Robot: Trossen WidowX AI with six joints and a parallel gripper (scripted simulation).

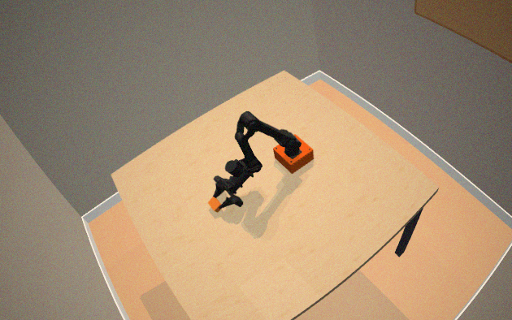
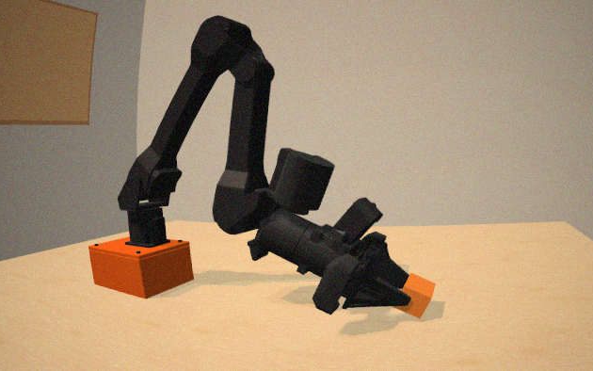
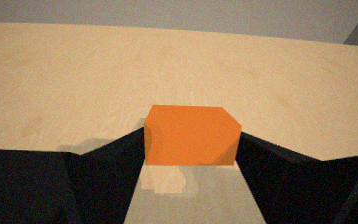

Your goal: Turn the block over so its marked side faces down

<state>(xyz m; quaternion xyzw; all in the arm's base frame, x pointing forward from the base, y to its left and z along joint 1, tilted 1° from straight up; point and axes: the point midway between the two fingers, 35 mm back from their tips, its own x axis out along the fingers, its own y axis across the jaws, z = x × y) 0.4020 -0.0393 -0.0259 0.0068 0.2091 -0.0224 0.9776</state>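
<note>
The block lies 1 cm below my gripper tip.
</note>
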